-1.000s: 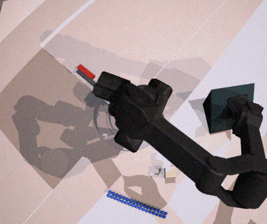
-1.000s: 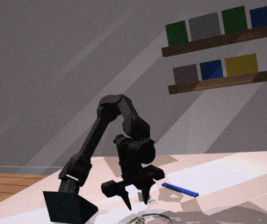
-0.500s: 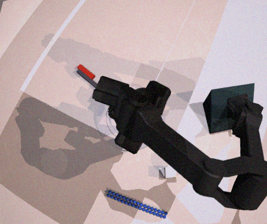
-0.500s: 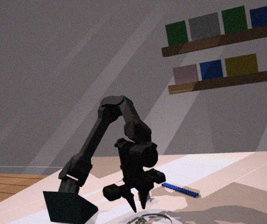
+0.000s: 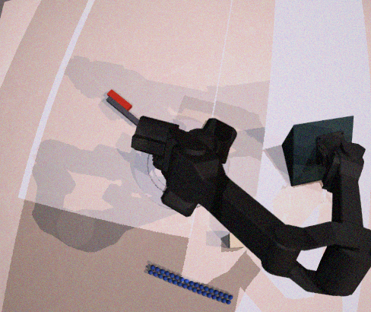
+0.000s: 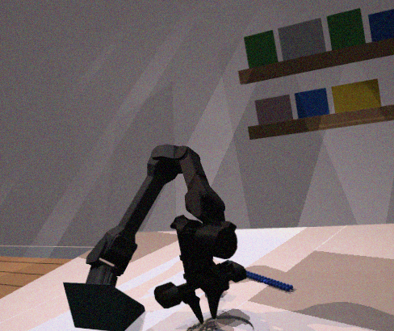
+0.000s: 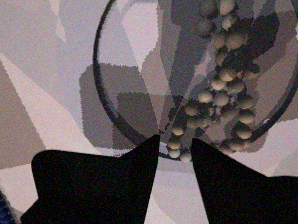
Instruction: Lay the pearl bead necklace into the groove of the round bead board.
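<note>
Right now the round bead board is 4 cm to the right of my gripper tip, 3 cm ahead of it and 1 cm below it. From my gripper tip the other things lie so: small beige cube: 15 cm to the left, 4 cm behind; then grey block: 20 cm to the right, 14 cm ahead, 1 cm below.
</note>
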